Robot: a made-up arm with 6 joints.
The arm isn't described. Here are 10 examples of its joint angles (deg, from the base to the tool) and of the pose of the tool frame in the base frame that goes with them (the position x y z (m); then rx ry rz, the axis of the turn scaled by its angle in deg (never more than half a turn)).
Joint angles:
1: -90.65 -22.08 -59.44 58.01 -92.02 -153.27
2: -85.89 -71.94 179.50 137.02 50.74 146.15
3: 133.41 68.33 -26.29 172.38 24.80 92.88
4: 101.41 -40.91 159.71 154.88 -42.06 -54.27
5: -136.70 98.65 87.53 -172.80 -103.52 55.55
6: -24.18 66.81 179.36 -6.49 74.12 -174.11
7: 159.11 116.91 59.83 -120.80 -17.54 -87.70
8: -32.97 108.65 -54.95 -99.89 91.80 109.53
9: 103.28 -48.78 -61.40 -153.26 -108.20 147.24
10: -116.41 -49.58 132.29 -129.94 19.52 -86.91
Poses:
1: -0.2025 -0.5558 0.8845 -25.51 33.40 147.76
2: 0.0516 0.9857 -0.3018 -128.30 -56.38 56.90
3: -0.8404 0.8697 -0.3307 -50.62 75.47 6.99
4: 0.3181 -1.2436 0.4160 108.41 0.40 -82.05
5: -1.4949 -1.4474 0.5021 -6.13 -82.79 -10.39
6: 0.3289 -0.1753 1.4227 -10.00 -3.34 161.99
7: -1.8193 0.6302 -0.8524 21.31 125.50 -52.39
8: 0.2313 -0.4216 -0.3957 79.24 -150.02 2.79
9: -0.1625 0.2581 1.2827 92.23 -56.83 129.31
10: 0.6712 1.4847 0.7962 37.00 15.94 79.03
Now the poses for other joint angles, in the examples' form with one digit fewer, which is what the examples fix.
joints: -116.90 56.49 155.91 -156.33 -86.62 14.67
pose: -0.131 -0.464 1.695 -19.5 -1.3 39.8
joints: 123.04 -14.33 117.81 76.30 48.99 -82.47
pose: 0.361 -0.866 1.898 -103.3 126.4 -63.6
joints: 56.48 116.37 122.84 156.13 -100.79 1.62
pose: 1.108 1.506 0.436 -82.1 -18.4 -87.7
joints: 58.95 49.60 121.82 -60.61 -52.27 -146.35
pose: 0.454 1.063 2.003 -97.1 -129.0 -41.6
